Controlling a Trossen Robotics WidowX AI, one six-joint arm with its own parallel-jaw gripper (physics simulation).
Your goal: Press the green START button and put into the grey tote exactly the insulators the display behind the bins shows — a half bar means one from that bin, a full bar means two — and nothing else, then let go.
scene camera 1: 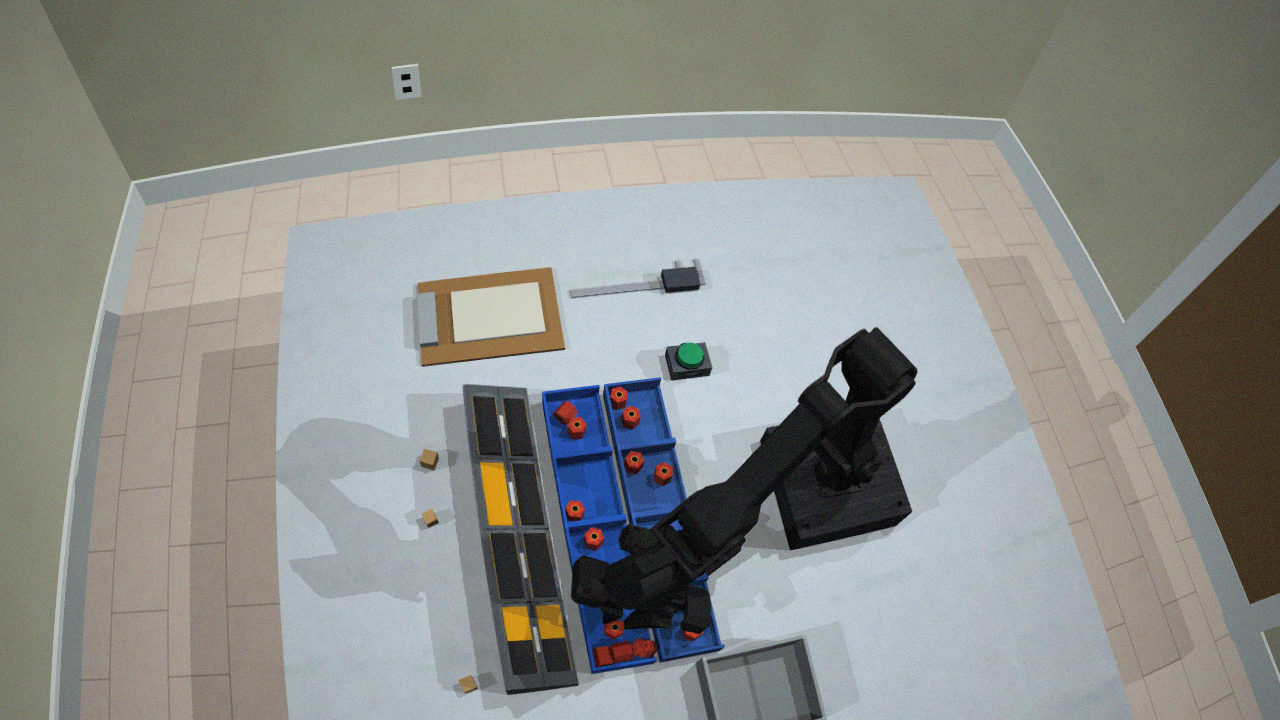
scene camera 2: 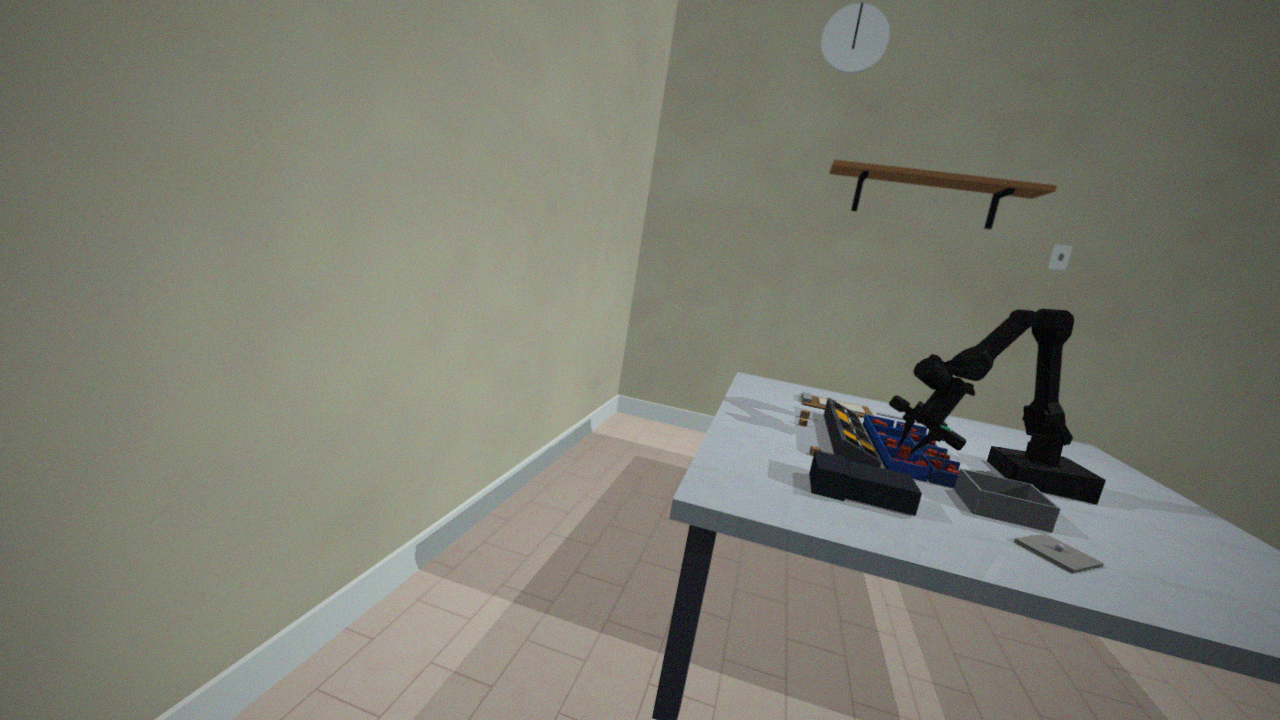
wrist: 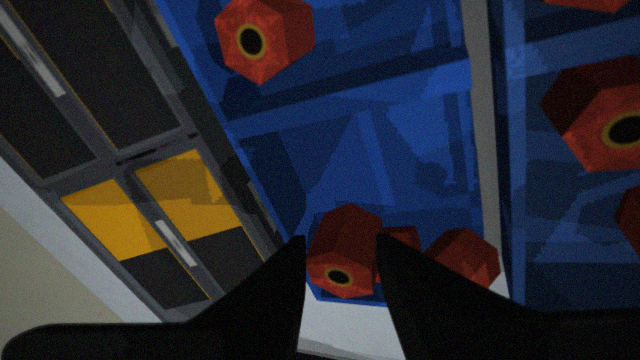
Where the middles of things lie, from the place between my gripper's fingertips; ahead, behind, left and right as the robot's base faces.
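Grey tote [scene camera 1: 778, 673]: my hand is 2 cm above it, 13 cm to the right of it and 19 cm past it. Distances from my hand: brown board with cream pad [scene camera 1: 505, 314], 4 cm below, 54 cm to the right, 13 cm ahead; green START button [scene camera 1: 688, 360], 3 cm below, 42 cm to the right, 18 cm behind; dark block [scene camera 2: 832, 476], 2 cm below, 26 cm to the left, 12 cm ahead.
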